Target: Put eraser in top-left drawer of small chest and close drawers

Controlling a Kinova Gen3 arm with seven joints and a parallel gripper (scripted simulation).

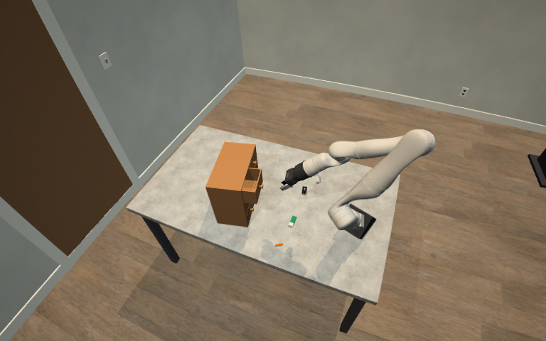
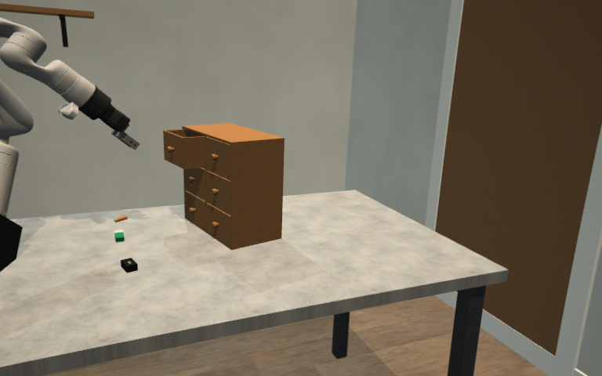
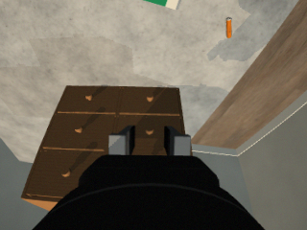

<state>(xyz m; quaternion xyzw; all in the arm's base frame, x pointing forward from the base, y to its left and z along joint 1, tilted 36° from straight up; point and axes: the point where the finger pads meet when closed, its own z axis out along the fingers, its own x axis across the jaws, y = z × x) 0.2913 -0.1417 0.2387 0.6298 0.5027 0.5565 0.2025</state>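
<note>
My gripper is now 280 mm above the eraser, 40 mm past it and 20 mm to the right of it. The rest, counted from my hand: orange stick (280 mm below, 160 mm to the left, 10 mm behind); black block (280 mm below, 210 mm to the right, 60 mm behind).
</note>
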